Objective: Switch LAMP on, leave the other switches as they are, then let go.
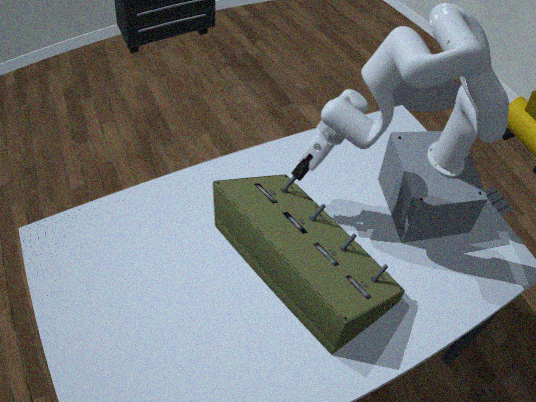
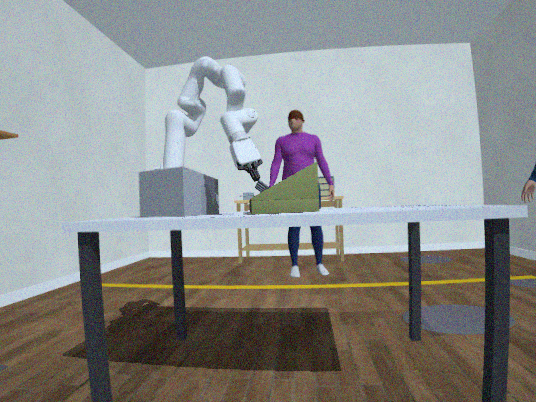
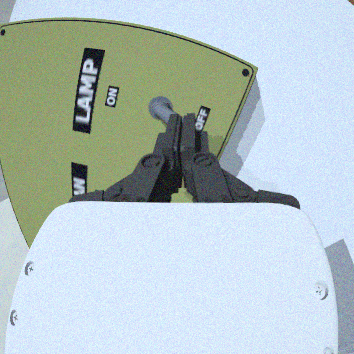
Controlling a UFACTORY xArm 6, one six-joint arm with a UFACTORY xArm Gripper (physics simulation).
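Frame: origin at the arm's base, x right, y ahead, z up, level; centimetres.
Where they show: gripper, fingertip midpoint: (image 1: 296, 176) (image 2: 257, 179) (image 3: 184, 132); arm's base at its link origin: (image 1: 445, 159) (image 2: 172, 175).
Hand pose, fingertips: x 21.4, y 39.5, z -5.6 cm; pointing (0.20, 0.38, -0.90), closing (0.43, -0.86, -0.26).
Things, the pixels of their top centre, and the offset from my fingertips. "spot": a spot on its surface instead.
- LAMP label at its top centre: (image 3: 81, 91) (image 1: 265, 191) dz +0.2, dx -0.5, dy +10.2 cm
- OFF mark at a spot on its surface: (image 3: 202, 119) spot: dz -5.5, dx +0.2, dy +0.1 cm
- grey LAMP lever at its top centre: (image 3: 158, 119) (image 1: 290, 178) dz +0.1, dx +0.0, dy +2.1 cm
The olive sloped switch panel (image 1: 300, 255) (image 2: 295, 192) (image 3: 40, 100) stands on the white table (image 1: 125, 300) (image 2: 400, 214). The LAMP label (image 3: 89, 90) has an ON mark (image 3: 112, 96) beside it and an OFF mark (image 3: 202, 119) on the far side of the lever. The grey LAMP lever (image 1: 288, 185) (image 3: 162, 109) leans toward OFF; its outer end is partly hidden by the fingers. My gripper (image 1: 297, 176) (image 2: 258, 179) (image 3: 184, 132) is shut with nothing between its fingers. Its tips are right at the lever, on the OFF side; contact is hard to tell.
Three more levers (image 1: 317, 212) (image 1: 348, 242) (image 1: 380, 273) stand in a row along the panel, all leaning the same way. The grey robot base block (image 1: 435, 215) (image 2: 160, 192) stands beside the panel. A person (image 2: 298, 152) stands behind the table.
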